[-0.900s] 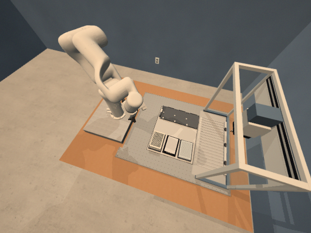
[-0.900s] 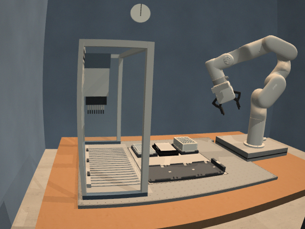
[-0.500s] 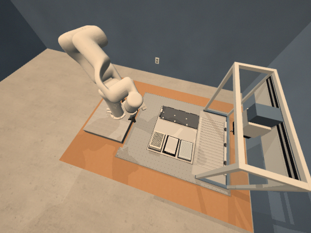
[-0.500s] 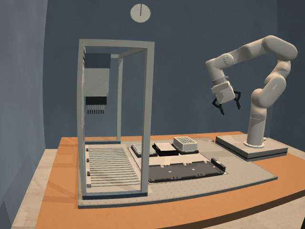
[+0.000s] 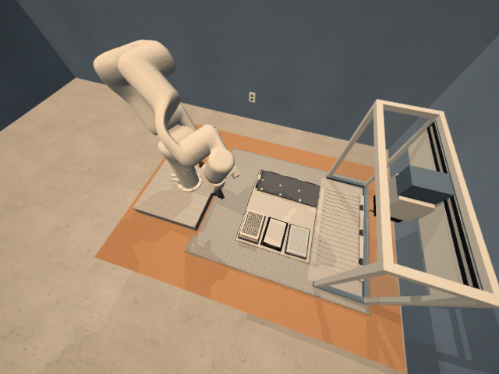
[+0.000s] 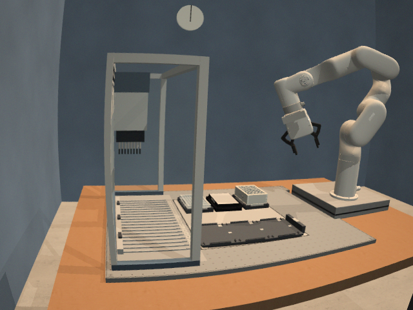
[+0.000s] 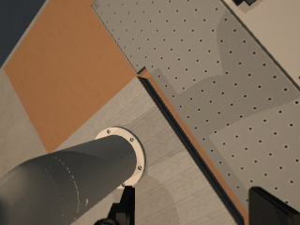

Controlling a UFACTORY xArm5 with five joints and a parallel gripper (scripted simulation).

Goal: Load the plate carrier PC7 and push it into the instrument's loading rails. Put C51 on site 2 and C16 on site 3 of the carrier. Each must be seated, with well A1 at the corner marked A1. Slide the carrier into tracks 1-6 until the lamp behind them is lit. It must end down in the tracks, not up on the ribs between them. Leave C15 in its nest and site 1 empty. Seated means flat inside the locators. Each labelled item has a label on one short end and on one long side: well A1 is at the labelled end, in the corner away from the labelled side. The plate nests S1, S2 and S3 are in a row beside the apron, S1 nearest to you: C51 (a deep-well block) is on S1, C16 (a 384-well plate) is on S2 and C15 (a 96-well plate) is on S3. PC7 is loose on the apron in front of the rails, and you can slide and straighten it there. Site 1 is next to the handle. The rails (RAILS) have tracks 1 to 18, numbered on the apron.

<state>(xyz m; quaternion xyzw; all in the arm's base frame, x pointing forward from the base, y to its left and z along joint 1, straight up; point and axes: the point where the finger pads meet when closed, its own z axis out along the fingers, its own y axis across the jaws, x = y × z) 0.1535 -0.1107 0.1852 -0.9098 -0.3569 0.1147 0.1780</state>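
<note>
The plate nest S2 lies 300 mm ahead of my hand, 110 mm to the right of it and 220 mm below it. Round my hand: plate nest S1 (190 mm ahead, 90 mm to the right, 220 mm below); then 96-well plate C15 (410 mm ahead, 130 mm to the right, 210 mm below); then dark carrier PC7 (370 mm ahead, 150 mm to the left, 210 mm below).
</note>
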